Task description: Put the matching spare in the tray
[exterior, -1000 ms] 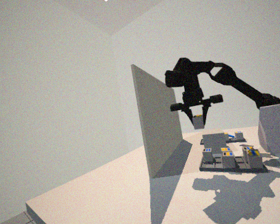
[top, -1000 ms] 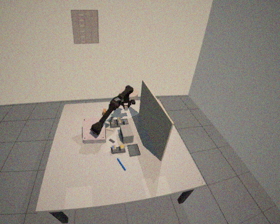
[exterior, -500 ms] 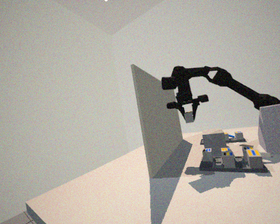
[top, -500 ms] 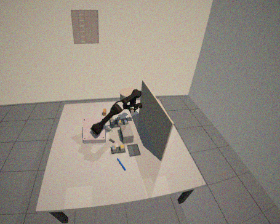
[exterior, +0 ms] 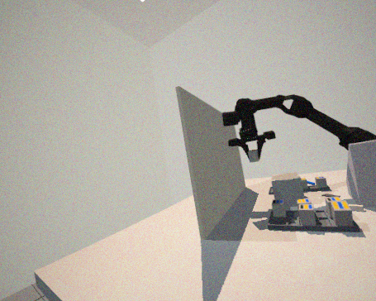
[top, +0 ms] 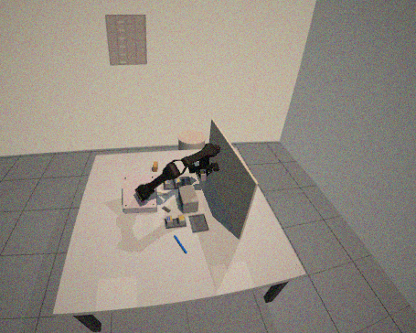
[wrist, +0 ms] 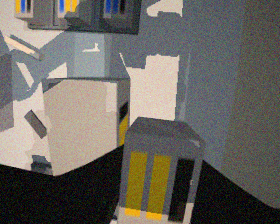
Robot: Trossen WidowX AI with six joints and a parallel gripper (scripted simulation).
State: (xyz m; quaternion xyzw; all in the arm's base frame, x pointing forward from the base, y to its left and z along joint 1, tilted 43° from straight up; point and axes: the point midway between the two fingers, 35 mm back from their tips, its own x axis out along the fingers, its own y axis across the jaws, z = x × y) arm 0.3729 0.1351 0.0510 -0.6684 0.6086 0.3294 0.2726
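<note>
Right now the flat grey tray is 22 cm to the right of my gripper tip, 18 cm below it and 3 cm behind it. Also, from my gripper tip: tall grey panel (14 cm ahead, 4 cm above, 1 cm to the right); grey spare (3 cm above); grey mounted unit (14 cm below, 9 cm behind, 5 cm to the right).
</note>
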